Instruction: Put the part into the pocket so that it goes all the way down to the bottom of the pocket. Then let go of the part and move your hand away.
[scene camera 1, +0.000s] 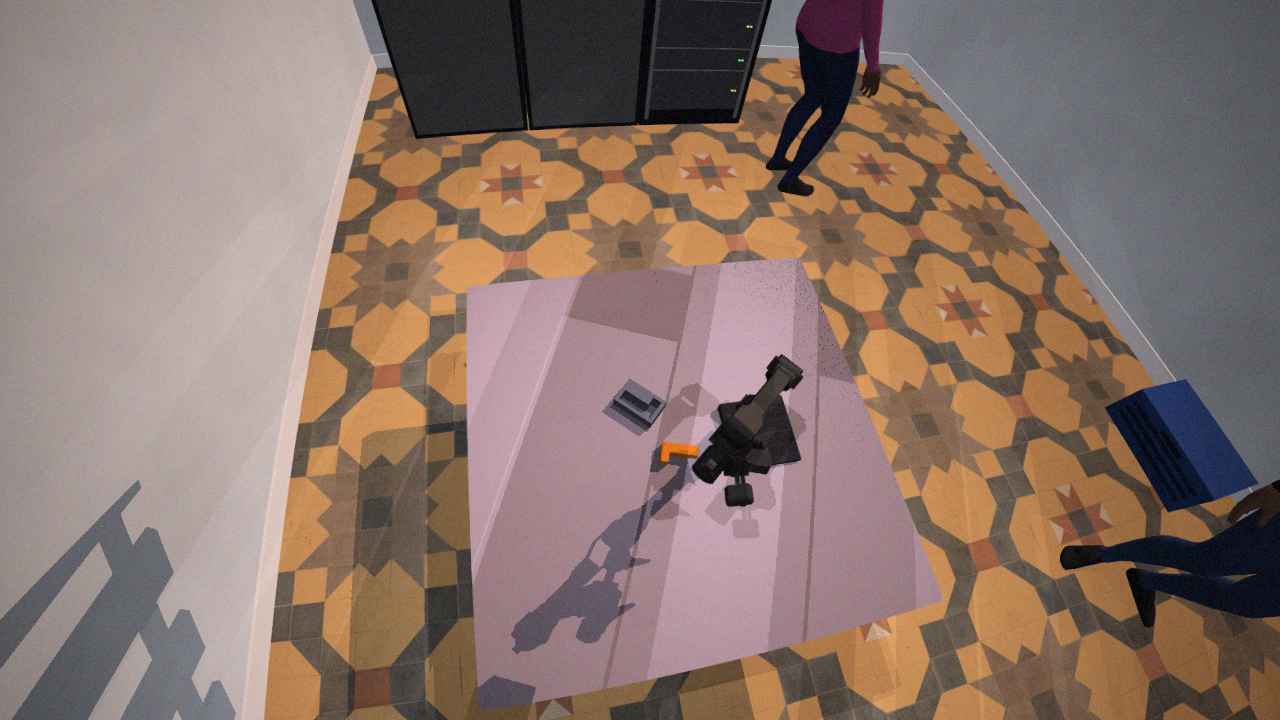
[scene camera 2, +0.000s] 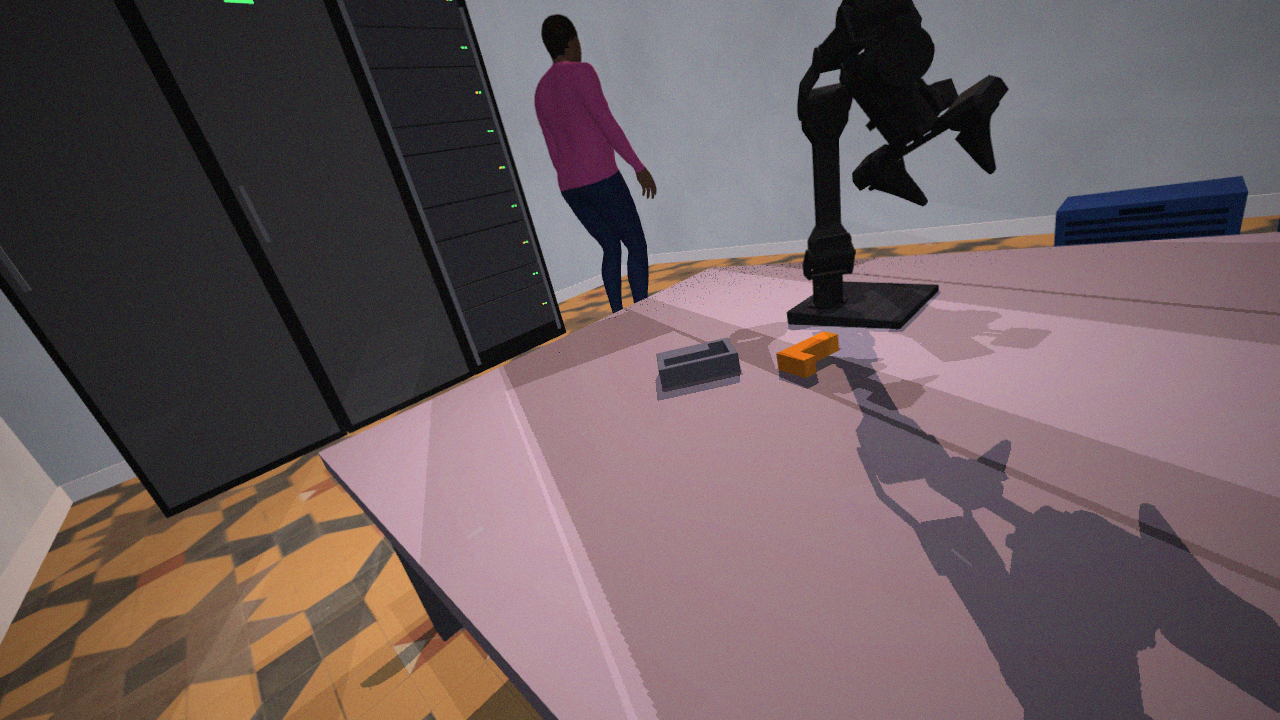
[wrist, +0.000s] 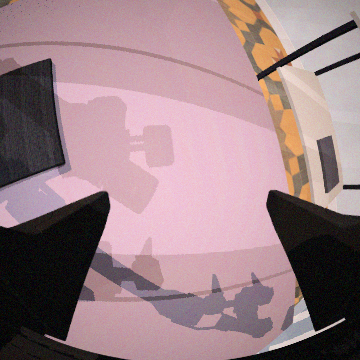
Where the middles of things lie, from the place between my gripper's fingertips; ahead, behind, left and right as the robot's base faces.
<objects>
My hand is 22 cm above the orange L-shaped part (scene camera 2: 800, 359), 21 cm to the left of it and 5 cm short of it. The rest, counted from my hand: grey pocket block (scene camera 1: 637, 401) (39 cm to the right, 22 cm below, 10 cm ahead).
</objects>
